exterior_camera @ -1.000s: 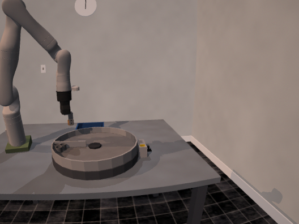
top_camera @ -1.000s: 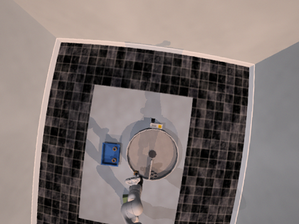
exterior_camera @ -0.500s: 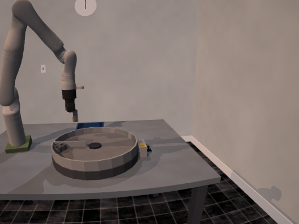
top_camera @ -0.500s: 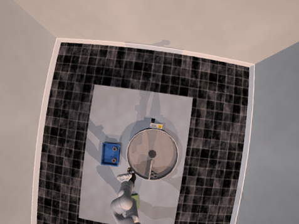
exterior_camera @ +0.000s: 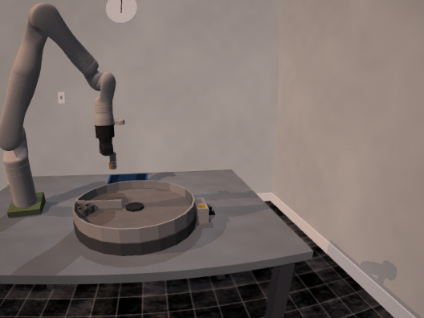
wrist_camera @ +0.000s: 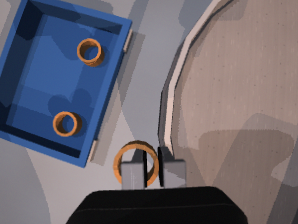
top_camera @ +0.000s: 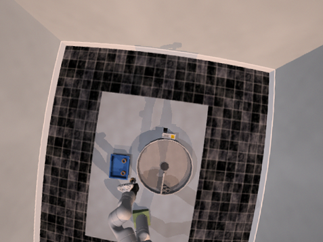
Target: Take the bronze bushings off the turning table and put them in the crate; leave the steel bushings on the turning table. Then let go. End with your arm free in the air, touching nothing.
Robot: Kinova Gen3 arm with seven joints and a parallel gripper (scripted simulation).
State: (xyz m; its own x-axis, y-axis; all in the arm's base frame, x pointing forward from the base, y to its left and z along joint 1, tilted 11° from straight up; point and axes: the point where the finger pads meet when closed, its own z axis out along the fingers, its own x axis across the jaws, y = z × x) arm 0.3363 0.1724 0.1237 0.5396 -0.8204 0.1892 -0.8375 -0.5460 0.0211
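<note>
Right now my hand is 1 cm short of the blue crate, 15 cm to the right of it and 14 cm above it. From my hand the other things lie so: round turning table: 13 cm ahead, 18 cm to the right, 11 cm below.
</note>
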